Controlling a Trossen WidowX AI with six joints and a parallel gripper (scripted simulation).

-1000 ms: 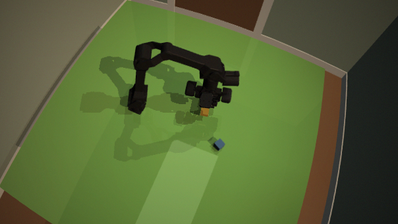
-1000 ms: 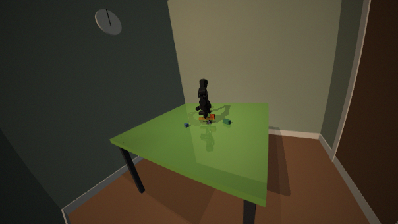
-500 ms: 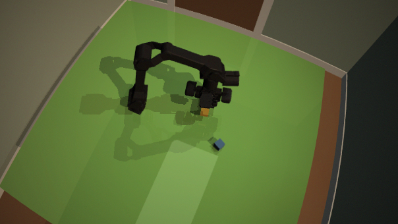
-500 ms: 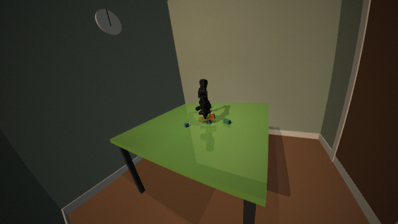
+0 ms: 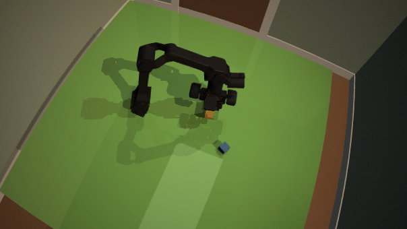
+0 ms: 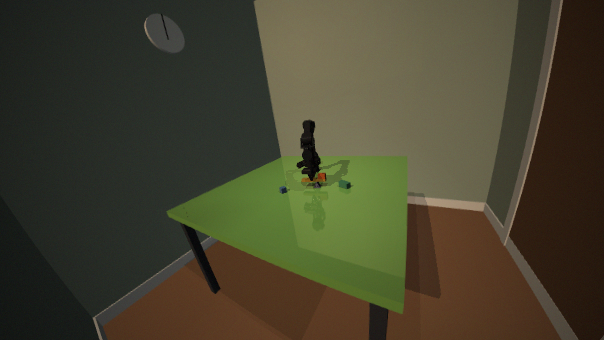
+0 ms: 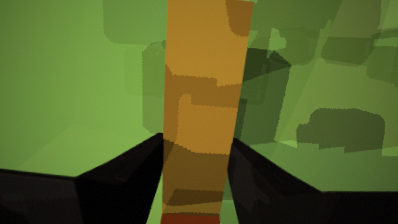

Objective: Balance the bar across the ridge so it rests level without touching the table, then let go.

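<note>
My gripper tip is 4 cm to the right of the yellow-orange bar, 1 cm below it and 1 cm past it. From my gripper tip the other things lie so: blue block 15 cm to the right, 12 cm ahead, 3 cm below; then dark green block 19 cm to the left, 4 cm behind, 3 cm below.
</note>
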